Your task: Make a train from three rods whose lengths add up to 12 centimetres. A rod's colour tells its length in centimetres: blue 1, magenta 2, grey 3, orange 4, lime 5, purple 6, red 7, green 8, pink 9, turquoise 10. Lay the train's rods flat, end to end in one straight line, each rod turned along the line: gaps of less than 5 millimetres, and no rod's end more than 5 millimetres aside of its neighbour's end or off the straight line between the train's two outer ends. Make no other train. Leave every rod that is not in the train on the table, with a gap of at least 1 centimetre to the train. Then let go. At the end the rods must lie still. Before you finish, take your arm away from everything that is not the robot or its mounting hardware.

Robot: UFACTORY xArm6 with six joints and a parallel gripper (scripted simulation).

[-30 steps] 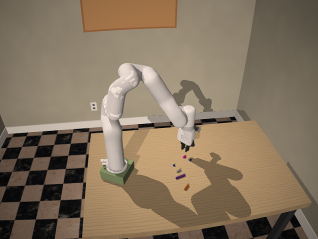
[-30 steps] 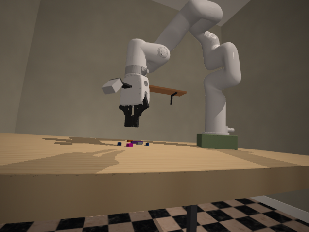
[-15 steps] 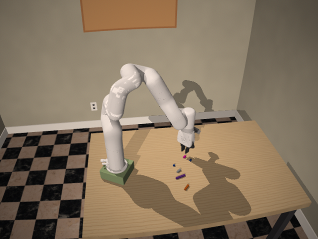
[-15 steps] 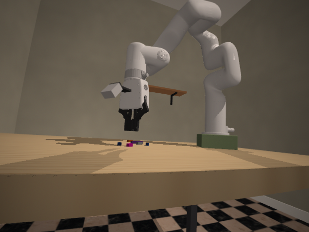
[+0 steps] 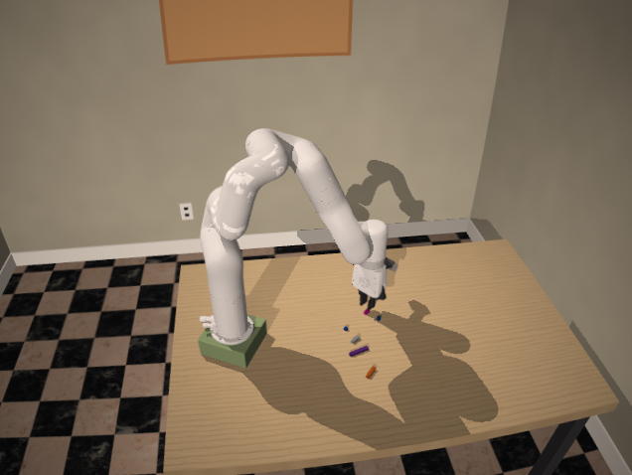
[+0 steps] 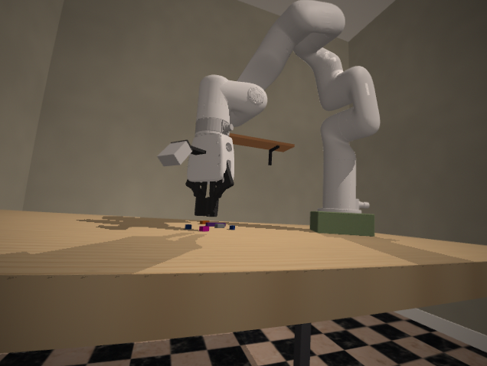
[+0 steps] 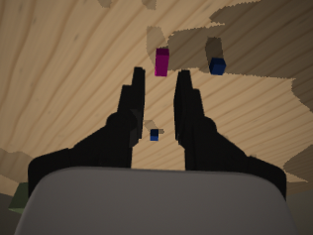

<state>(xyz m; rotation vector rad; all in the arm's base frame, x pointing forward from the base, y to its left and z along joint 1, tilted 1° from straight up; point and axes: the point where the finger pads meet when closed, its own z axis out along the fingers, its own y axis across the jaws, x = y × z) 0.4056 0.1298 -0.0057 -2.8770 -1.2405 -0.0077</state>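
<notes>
The magenta rod lies 50 mm below my hand. Round my hand: grey rod (120 mm to the right, 50 mm below, 40 mm behind); then orange rod (250 mm to the right, 50 mm below, 10 mm behind); then purple rod (170 mm to the right, 50 mm below, 40 mm behind).
</notes>
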